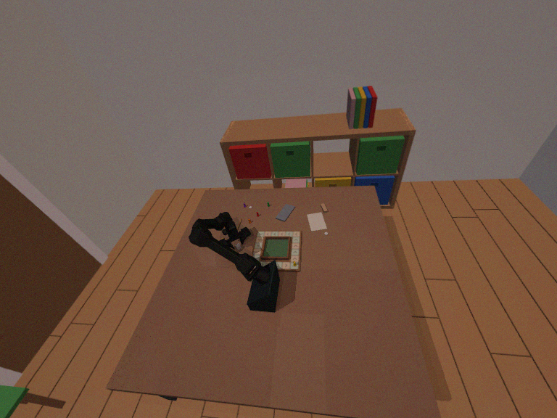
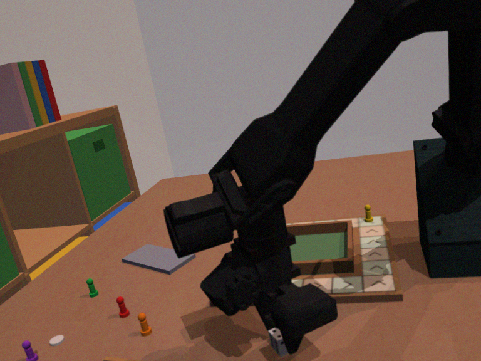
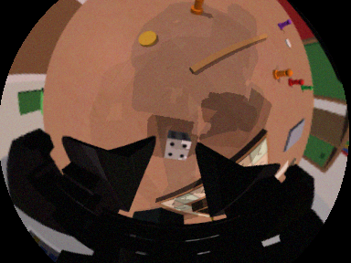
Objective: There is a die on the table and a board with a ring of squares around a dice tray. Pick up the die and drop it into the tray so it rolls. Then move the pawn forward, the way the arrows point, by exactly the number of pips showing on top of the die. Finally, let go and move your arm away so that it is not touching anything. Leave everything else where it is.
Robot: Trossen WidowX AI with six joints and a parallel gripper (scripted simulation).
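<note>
The yellow pawn lies 360 mm to the right of my gripper tip, 110 mm behind it and 20 mm above it. The rest, counted from my gripper tip: white die right at my gripper tip; red pawn 280 mm ahead, 60 mm to the right; green tray floor 240 mm to the right.
</note>
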